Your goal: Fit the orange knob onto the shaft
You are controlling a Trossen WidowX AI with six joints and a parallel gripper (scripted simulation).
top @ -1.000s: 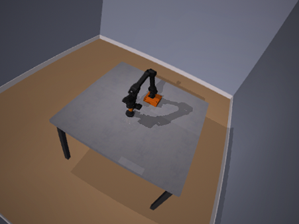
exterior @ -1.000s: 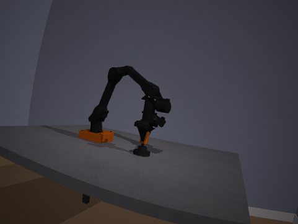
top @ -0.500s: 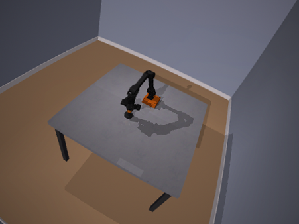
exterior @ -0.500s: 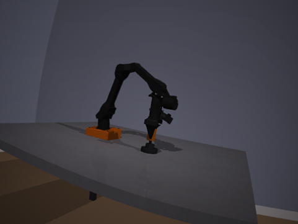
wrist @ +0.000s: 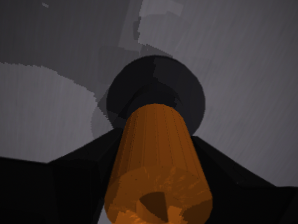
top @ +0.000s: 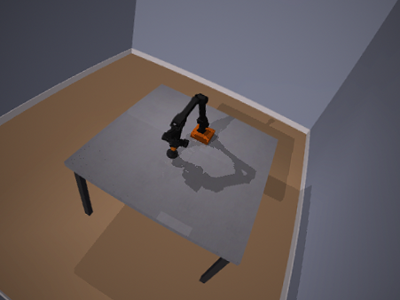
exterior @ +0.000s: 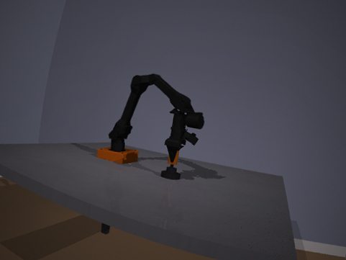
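My gripper tip is 40 mm above the dark round pedestal. Round my gripper tip: orange knob (20 mm above).
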